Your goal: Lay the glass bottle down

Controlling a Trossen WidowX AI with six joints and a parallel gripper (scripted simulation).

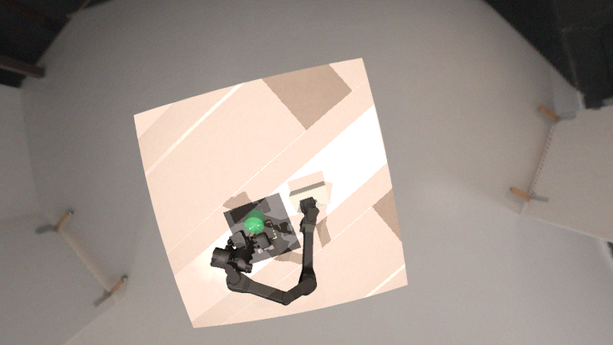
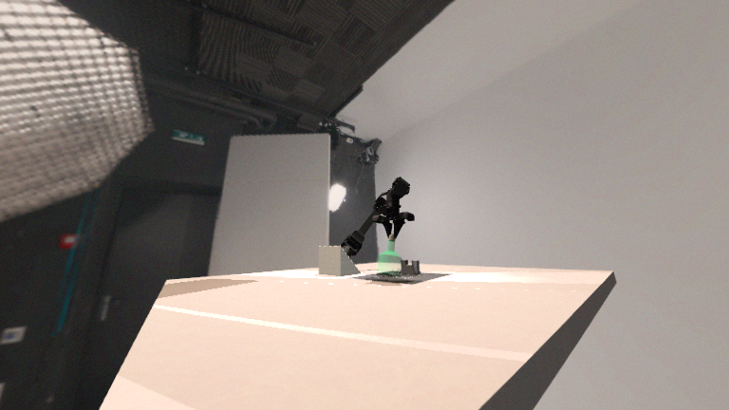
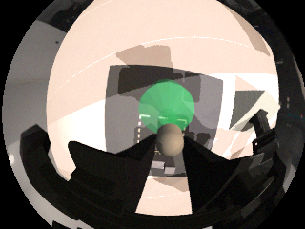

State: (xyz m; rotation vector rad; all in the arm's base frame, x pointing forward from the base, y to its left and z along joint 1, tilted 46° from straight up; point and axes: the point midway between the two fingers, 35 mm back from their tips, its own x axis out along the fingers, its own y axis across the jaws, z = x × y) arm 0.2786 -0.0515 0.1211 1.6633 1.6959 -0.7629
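Right now my gripper tip is 40 mm to the right of the dark mat and 150 mm above it. Also, from my gripper tip: green glass bottle 10 mm to the right, 50 mm below.
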